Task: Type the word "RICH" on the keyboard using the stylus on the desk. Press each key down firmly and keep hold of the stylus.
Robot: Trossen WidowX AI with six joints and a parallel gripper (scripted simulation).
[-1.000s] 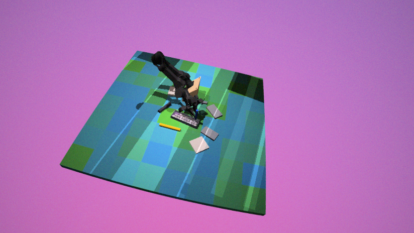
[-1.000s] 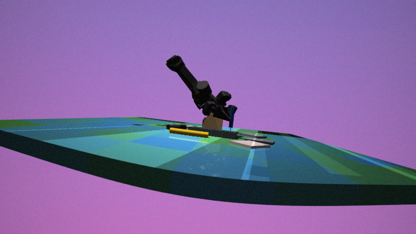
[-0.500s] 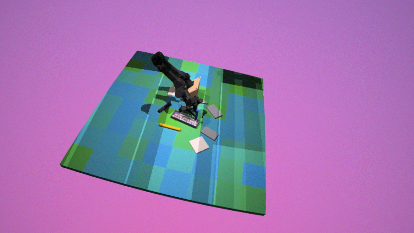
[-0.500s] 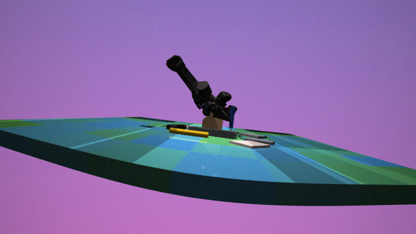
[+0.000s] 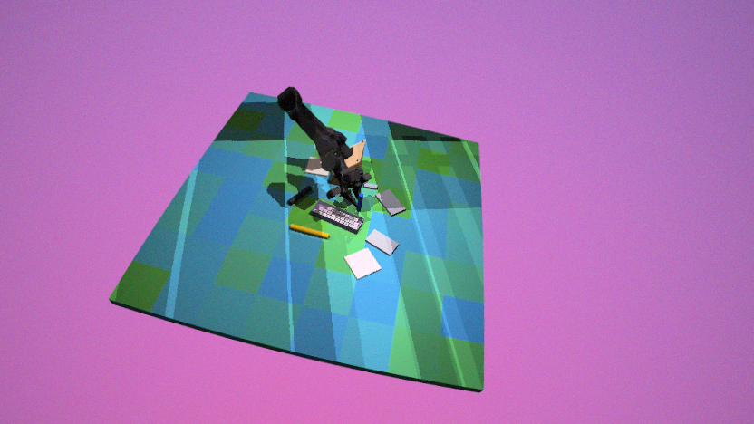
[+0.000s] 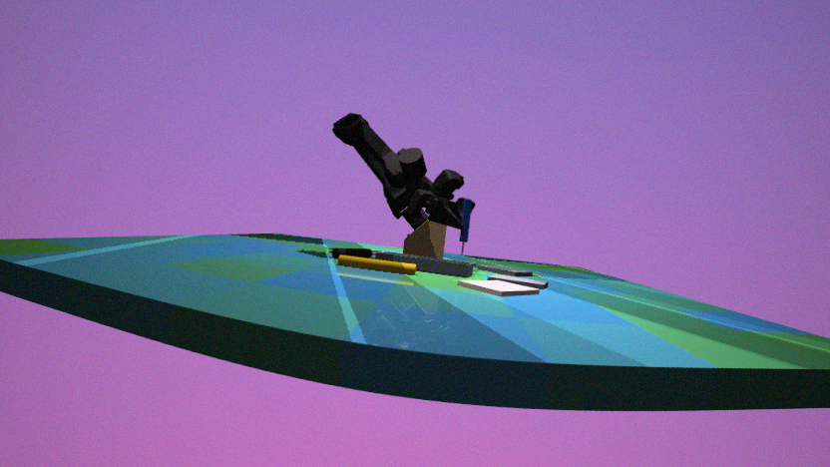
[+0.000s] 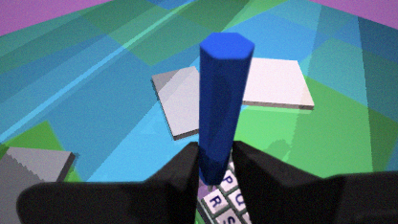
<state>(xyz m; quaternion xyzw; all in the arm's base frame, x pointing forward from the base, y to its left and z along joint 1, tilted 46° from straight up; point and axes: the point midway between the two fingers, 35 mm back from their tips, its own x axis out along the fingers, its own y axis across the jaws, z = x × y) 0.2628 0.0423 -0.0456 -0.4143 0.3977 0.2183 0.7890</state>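
Now: gripper tip 90 mm short of the yellow bar, 180 mm to the left of it and 90 mm above it. Round my gripper tip: stylus: 20 mm below.
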